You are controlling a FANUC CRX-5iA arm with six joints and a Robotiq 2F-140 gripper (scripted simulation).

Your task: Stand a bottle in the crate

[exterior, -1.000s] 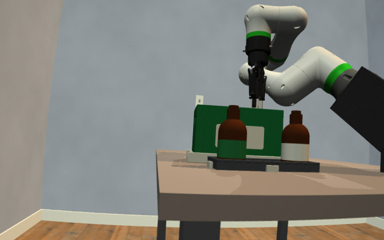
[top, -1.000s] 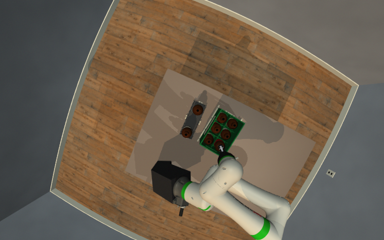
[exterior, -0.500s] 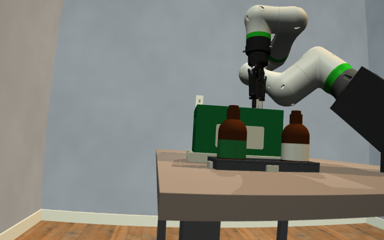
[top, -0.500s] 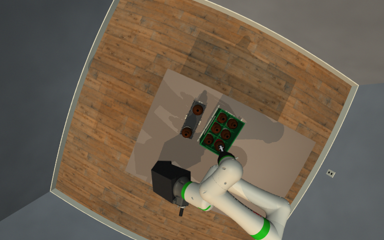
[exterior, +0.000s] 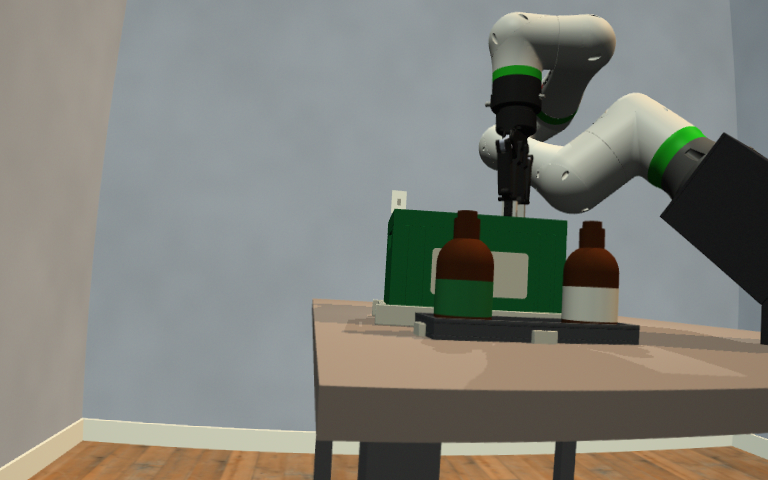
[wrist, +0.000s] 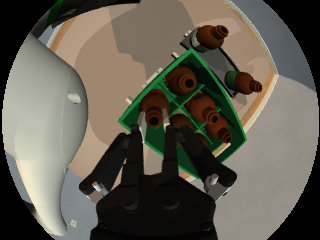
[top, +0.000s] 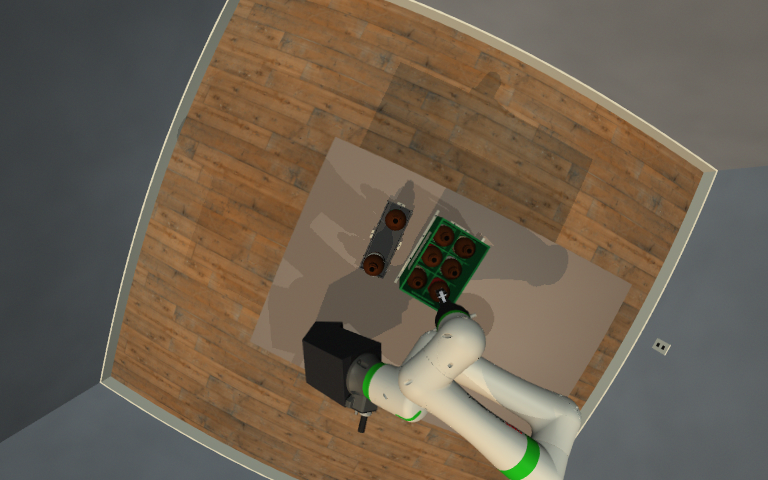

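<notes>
Right now the crate is 100 mm below my hand, 100 mm ahead of it and 10 mm to the left of it. Also, from my hand: dark tray: 220 mm to the left, 170 mm below, 130 mm ahead.
</notes>
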